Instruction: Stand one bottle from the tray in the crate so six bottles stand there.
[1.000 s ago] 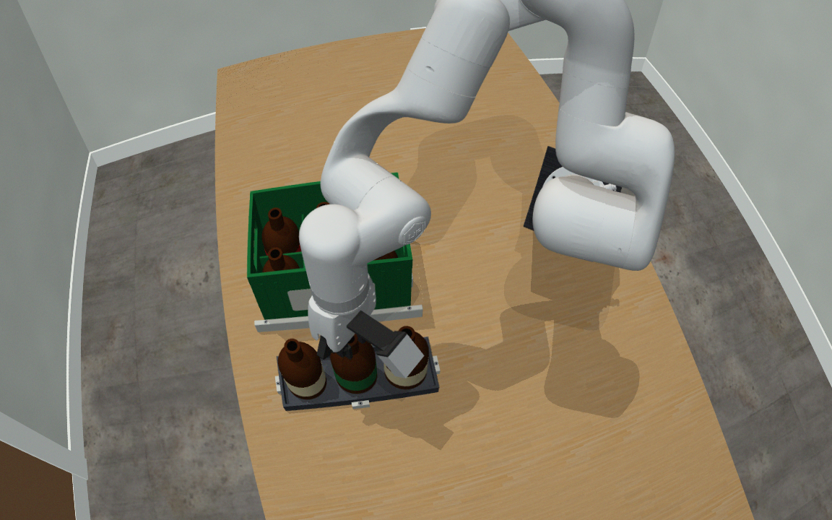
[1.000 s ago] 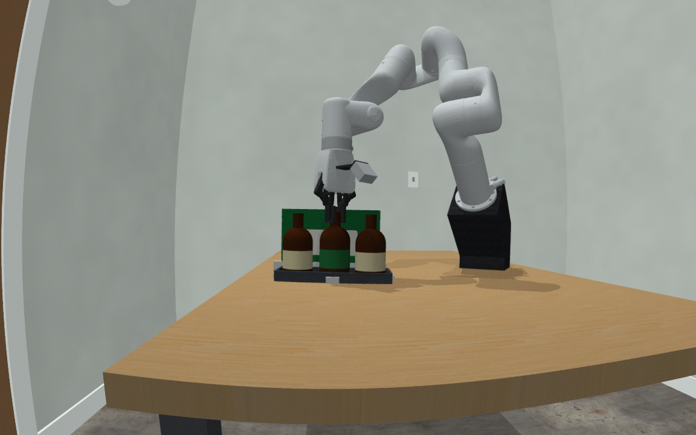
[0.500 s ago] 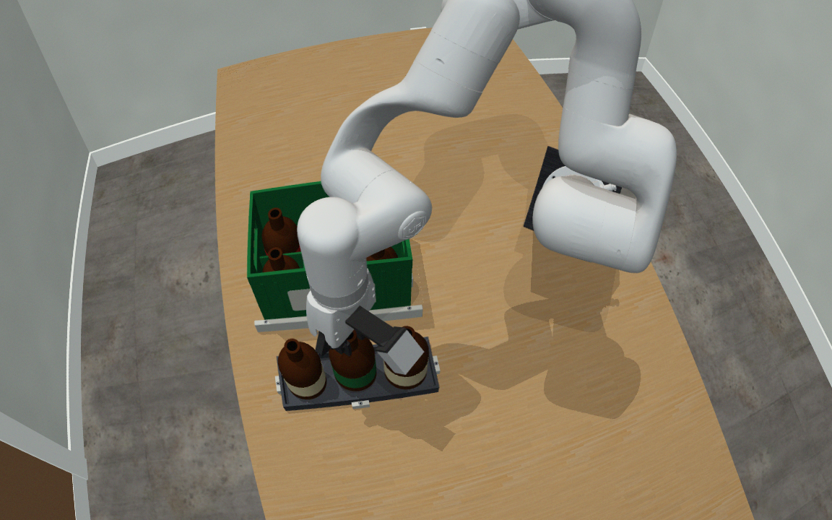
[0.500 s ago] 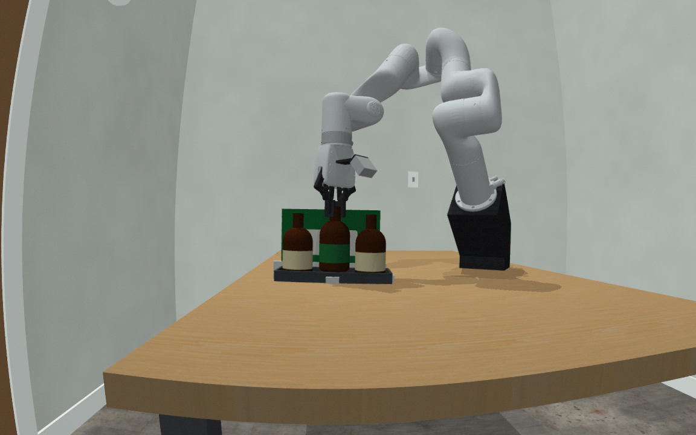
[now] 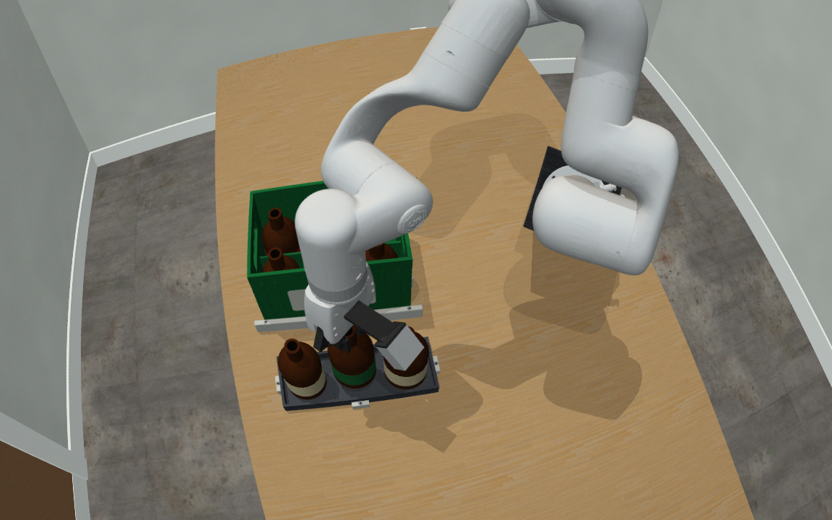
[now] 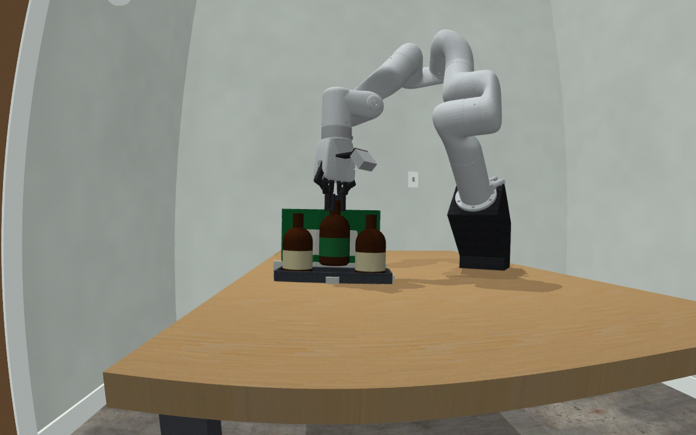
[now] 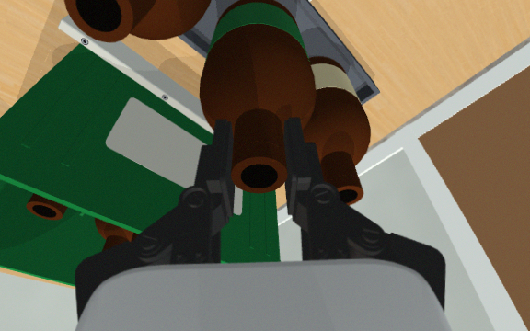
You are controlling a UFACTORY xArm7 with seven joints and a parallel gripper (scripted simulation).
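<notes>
My gripper is now 7 cm above the green-label bottle. Also, from my hand: dark tray (17 cm below); then green crate (21 cm to the right, 10 cm below, 5 cm ahead).
</notes>
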